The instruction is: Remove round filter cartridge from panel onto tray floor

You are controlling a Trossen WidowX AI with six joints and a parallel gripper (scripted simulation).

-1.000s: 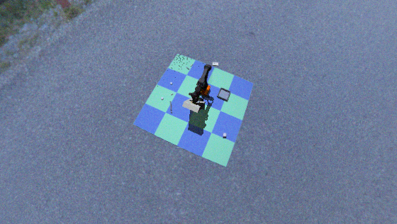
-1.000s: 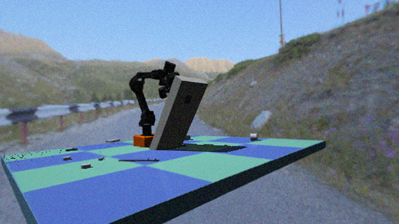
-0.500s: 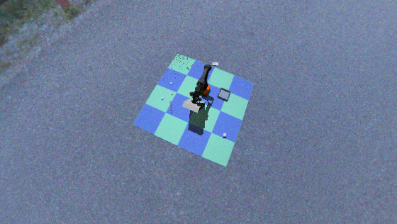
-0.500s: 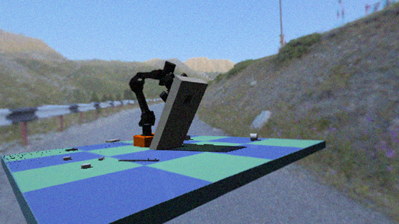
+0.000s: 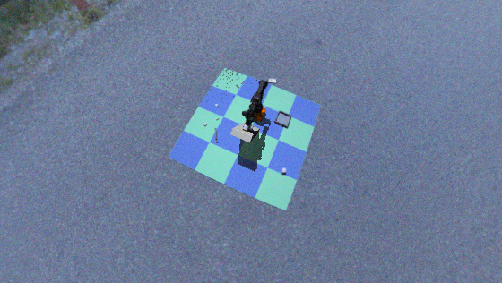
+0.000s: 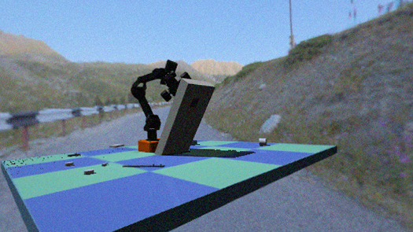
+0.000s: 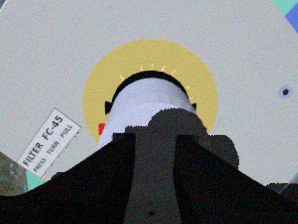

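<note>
The grey round filter cartridge lies 1 cm below my gripper tip and 1 cm ahead of it. Round my gripper tip: grey square tray (40 cm behind, 30 cm below, 25 cm to the left).
</note>
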